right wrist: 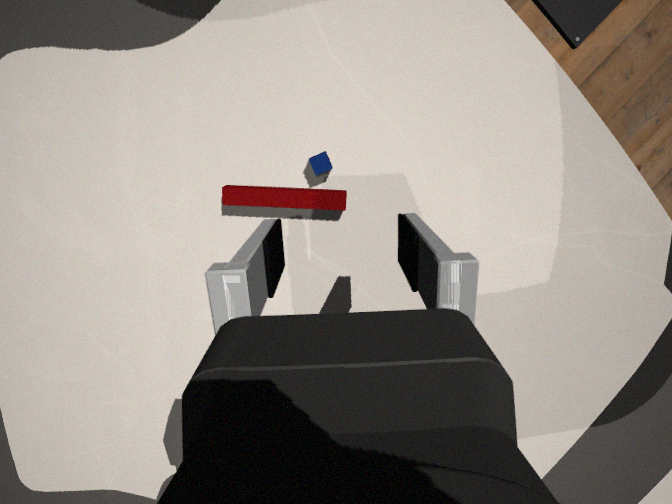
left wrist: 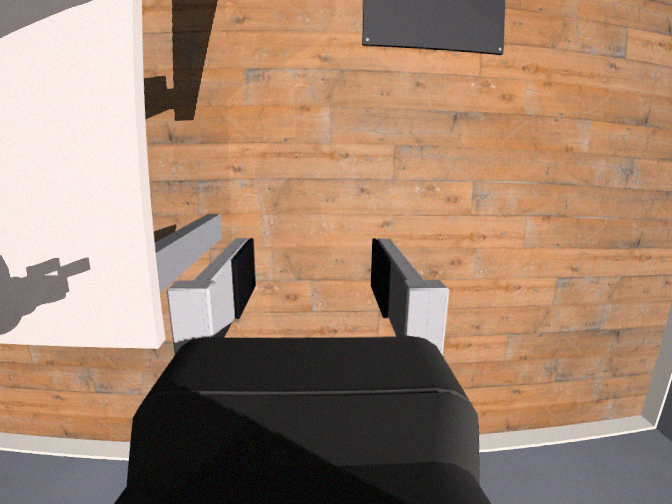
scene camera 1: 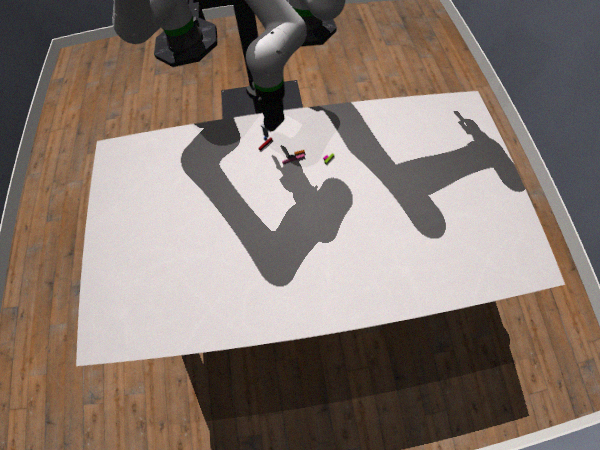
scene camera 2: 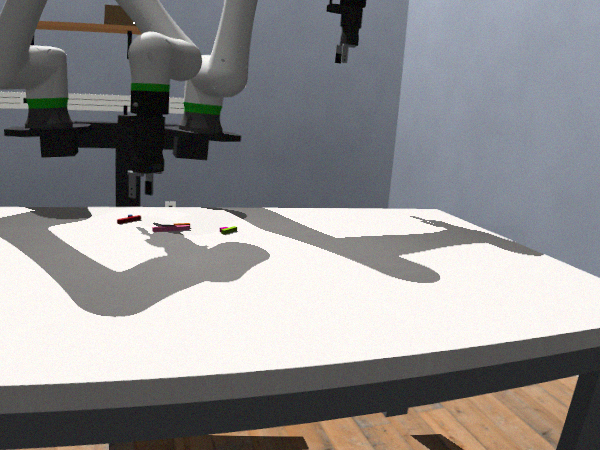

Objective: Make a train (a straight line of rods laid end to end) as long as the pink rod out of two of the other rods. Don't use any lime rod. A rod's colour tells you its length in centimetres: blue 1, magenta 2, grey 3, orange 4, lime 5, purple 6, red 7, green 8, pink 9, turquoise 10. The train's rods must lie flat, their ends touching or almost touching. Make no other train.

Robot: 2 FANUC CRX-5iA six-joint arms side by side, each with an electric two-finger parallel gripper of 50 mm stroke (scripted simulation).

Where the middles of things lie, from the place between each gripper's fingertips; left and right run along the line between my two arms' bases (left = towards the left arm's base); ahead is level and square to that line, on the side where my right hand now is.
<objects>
The red rod (right wrist: 263, 196) is 8 cm below my right hand (scene camera 2: 141, 196), 3 cm to the right of it and 1 cm ahead of it.
I see my left gripper (scene camera 2: 340, 62) 43 cm short of the red rod, 72 cm to the left of it and 48 cm above it.
</objects>
